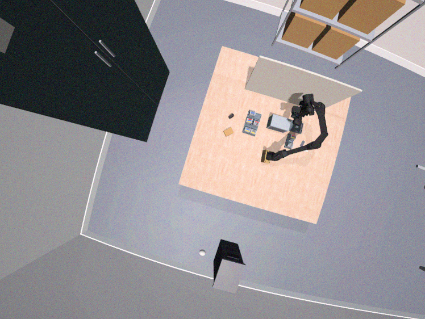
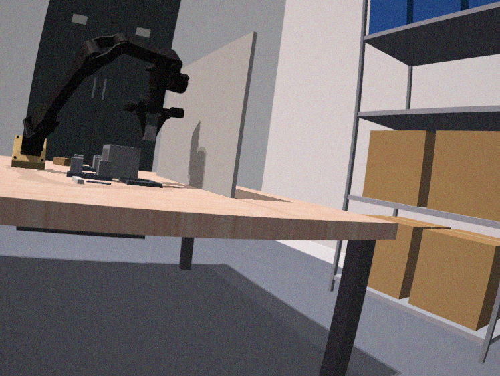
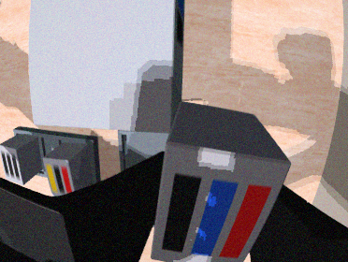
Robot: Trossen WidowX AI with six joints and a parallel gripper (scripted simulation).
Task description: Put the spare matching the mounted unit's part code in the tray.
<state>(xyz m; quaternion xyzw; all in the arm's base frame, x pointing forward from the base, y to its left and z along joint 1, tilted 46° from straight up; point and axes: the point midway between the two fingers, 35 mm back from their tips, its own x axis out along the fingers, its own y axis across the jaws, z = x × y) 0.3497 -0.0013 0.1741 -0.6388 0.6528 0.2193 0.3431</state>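
Now: gripper tip 4 cm past the flat dark tray, 9 cm to the left of it and 13 cm above it. Also, from my gripper tip: grey mounted unit 6 cm behind, 9 cm to the left, 8 cm below; tall beige panel 17 cm ahead, 7 cm to the left, 9 cm above; grey spare block 2 cm above.
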